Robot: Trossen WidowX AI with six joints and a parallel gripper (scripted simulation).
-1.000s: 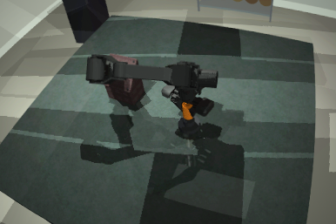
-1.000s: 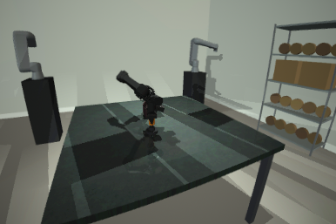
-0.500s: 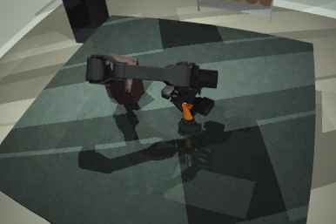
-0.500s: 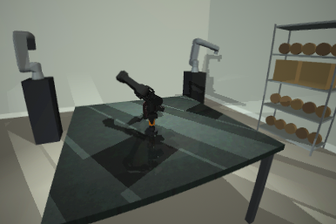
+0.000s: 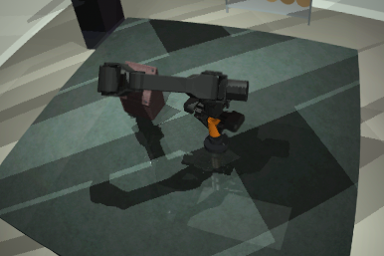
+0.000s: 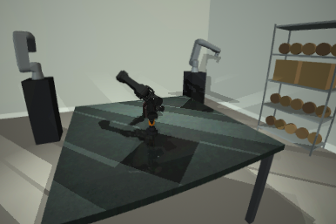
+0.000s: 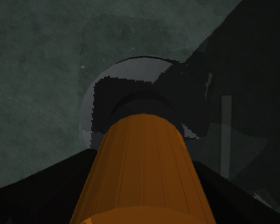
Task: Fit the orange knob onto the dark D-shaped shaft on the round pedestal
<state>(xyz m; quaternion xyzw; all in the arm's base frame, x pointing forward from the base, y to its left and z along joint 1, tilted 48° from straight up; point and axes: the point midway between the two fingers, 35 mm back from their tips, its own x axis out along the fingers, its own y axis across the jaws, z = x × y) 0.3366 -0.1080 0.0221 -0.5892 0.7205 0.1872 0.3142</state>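
The orange knob is 20 mm above my gripper tip. Also, from my gripper tip: round pedestal (40 mm below).
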